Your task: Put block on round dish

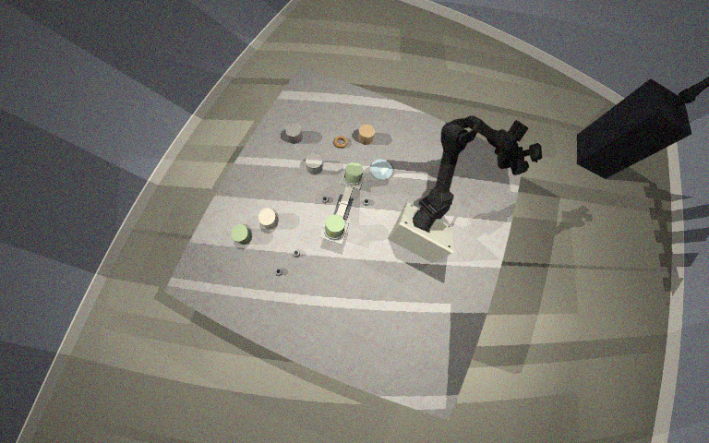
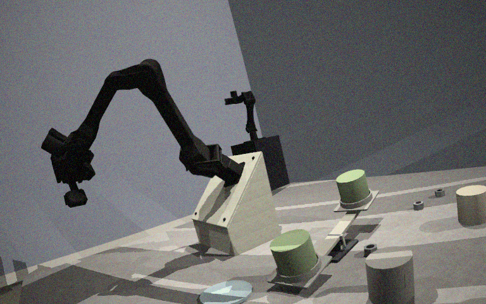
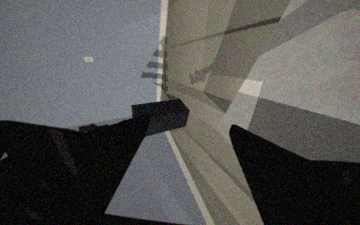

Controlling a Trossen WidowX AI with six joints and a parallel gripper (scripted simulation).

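The grey block lies 670 mm ahead of my gripper tip, 250 mm to the left of it and 200 mm below it. Also, from my gripper tip: pale blue round dish (570 mm ahead, 240 mm below, 160 mm to the left); then cream cylinder (910 mm ahead, 560 mm to the left, 210 mm below); then balance (670 mm ahead, 390 mm to the left, 200 mm below).
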